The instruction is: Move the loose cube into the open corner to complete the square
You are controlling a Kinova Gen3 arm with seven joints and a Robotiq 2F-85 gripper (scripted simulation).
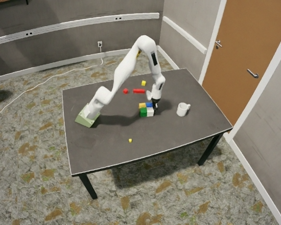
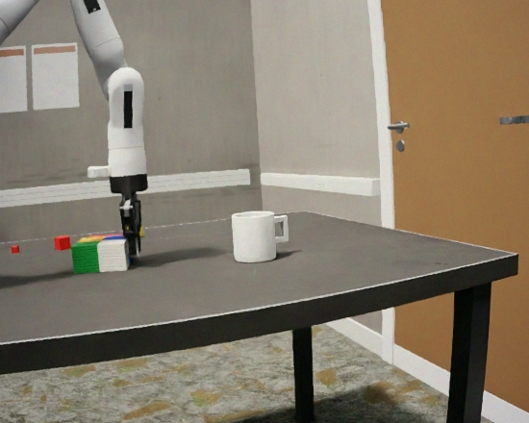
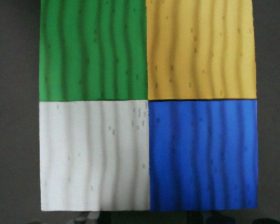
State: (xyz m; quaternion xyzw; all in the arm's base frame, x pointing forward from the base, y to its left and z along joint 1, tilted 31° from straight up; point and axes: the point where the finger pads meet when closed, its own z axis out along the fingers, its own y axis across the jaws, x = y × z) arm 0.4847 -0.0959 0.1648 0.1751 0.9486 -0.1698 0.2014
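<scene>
Now: the blue cube 2 cm behind my hand, 4 cm to the left of it and 1 cm below it. From my hand the other things lie so: white mug: 20 cm ahead, 13 cm to the right; tiny yellow cube: 32 cm behind, 16 cm to the right, 3 cm below; red bar: 2 cm ahead, 26 cm to the left, 2 cm below.
</scene>
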